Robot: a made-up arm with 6 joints.
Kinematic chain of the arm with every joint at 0, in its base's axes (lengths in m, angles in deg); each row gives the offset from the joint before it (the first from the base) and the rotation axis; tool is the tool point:
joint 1: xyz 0 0 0.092 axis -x
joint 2: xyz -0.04 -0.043 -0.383 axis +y
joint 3: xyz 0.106 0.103 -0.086 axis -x
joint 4: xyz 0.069 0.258 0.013 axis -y
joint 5: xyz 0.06 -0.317 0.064 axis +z
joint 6: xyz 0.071 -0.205 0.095 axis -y
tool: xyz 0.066 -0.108 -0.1
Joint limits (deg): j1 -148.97..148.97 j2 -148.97..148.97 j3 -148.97..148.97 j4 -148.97..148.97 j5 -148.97..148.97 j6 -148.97..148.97
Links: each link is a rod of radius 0.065 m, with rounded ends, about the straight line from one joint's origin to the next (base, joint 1, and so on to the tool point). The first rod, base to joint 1, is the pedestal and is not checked.
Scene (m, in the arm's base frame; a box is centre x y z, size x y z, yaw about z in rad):
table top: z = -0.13
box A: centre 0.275 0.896 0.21 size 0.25 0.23 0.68 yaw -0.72
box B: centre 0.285 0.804 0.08 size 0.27 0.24 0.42 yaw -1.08
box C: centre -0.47 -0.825 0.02 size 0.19 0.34 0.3 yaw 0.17
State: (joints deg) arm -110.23 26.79 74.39 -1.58 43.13 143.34
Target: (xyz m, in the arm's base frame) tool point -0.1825 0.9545 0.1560
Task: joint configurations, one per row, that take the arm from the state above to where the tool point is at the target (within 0.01 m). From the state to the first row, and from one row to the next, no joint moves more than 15 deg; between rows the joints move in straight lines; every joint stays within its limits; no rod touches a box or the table.
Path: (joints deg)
1: -112.20 40.61 85.95 -7.66 49.56 144.16
2: -114.17 54.43 97.52 -13.74 55.99 144.98
3: -116.14 68.25 109.08 -19.83 62.43 145.80
4: -118.10 82.07 120.65 -25.91 68.86 146.62
5: -120.07 95.89 132.21 -31.99 75.29 147.44
6: -118.12 95.15 119.64 -38.95 72.89 145.41
7: -116.16 94.42 107.07 -45.91 70.49 143.38
8: -114.21 93.69 94.50 -52.86 68.09 141.35
9: -112.25 92.96 81.93 -59.82 65.70 139.33
10: -110.30 92.23 69.36 -66.78 63.30 137.30
11: -108.34 91.49 56.79 -73.74 60.90 135.27

